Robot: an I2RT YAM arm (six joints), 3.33 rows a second.
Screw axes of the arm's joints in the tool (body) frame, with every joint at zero. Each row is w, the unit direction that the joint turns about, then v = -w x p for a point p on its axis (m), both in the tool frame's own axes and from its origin. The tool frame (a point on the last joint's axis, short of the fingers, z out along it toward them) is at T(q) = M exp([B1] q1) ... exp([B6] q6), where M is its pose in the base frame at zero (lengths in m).
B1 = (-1, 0, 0, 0.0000, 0.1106, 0.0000)
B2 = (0, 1, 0, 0.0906, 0.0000, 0.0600)
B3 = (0, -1, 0, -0.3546, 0.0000, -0.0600)
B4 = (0, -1, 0, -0.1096, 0.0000, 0.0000)
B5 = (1, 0, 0, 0.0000, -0.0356, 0.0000)
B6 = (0, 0, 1, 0.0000, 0.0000, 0.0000)
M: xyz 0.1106 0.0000 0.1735 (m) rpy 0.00 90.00 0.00 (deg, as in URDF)
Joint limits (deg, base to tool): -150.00..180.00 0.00..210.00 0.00..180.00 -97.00..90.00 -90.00..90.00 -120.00..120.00
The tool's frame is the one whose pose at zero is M.
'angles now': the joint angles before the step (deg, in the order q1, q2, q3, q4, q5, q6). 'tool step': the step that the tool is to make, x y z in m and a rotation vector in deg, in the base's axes. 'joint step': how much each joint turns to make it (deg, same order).
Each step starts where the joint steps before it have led.
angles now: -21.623, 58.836, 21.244, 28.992, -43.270, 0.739
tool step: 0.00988, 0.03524, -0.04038, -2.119, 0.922, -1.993
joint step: 11.597, 8.087, -6.778, 14.418, 13.779, -0.228
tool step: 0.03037, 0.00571, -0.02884, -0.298, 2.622, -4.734
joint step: 3.621, 16.689, 2.301, 12.214, 8.341, 0.896
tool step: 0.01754, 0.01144, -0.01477, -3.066, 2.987, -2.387
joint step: 3.753, 6.910, 2.942, 0.637, 6.718, -1.933
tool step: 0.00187, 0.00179, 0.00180, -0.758, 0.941, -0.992
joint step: 0.634, -0.734, 0.770, -2.498, 1.777, -0.356
